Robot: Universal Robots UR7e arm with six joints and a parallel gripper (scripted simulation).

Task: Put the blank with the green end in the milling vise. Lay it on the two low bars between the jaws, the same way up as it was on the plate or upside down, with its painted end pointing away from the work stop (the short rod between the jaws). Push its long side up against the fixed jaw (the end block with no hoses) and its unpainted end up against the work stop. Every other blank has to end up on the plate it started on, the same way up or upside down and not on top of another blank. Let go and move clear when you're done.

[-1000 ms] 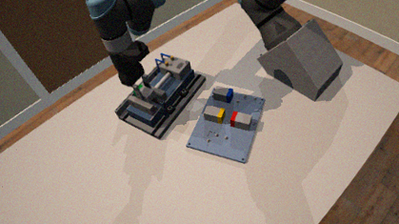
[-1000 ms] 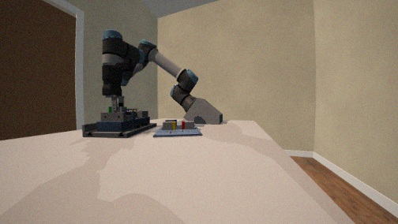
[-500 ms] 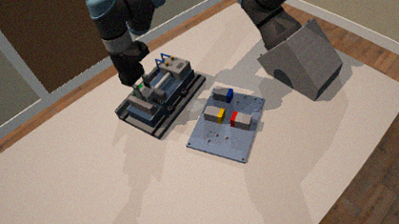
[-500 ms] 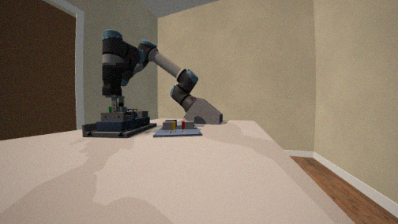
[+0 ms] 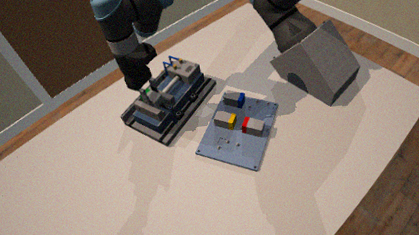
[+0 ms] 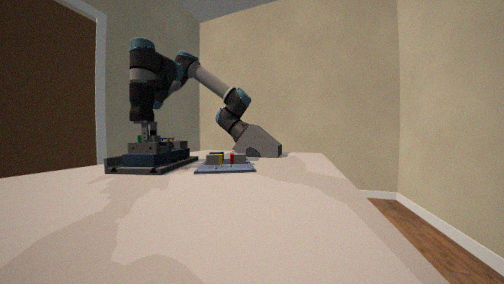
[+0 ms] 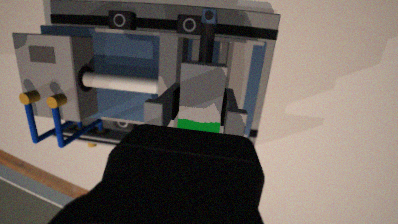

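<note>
My gripper is now 2 cm above the green-end blank. Round my hand: fixed jaw (4 cm below, 3 cm ahead, 1 cm to the left); yellow-ended blank (19 cm to the left, 12 cm behind, 9 cm below); dark work stop rod (5 cm to the left, 3 cm below, 1 cm behind).
</note>
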